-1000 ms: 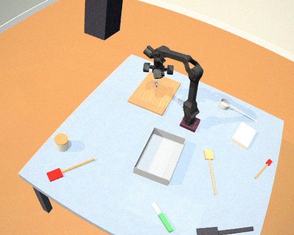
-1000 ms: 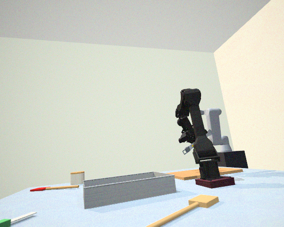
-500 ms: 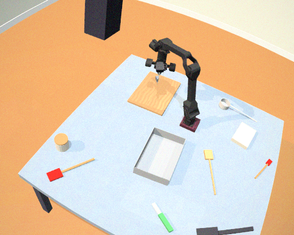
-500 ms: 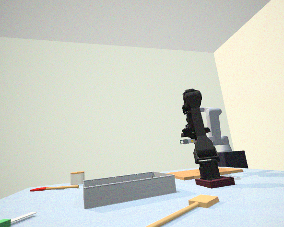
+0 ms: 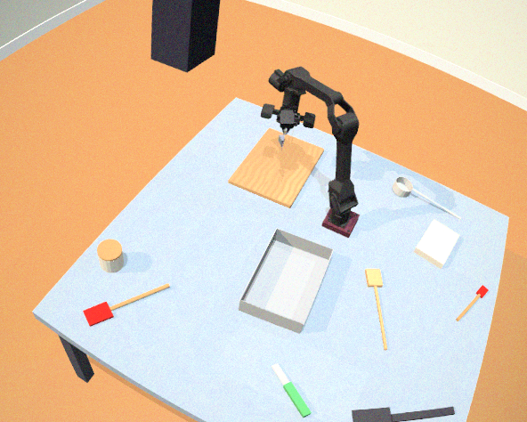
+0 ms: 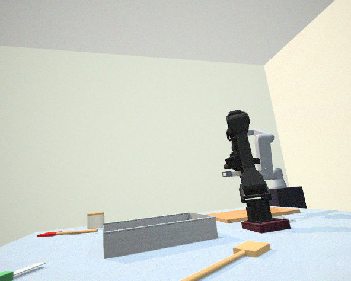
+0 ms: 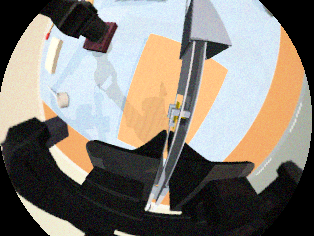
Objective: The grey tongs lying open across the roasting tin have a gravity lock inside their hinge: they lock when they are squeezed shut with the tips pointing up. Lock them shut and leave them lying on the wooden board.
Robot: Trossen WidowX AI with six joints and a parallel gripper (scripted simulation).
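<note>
The wooden board lies 150 mm below my gripper tip. The rest, counted from my gripper tip: wood-lidded jar: 710 mm ahead, 210 mm to the right, 120 mm below; then cream block: 660 mm to the left, 140 mm below; then grey roasting tin: 460 mm ahead, 280 mm to the left, 130 mm below.
</note>
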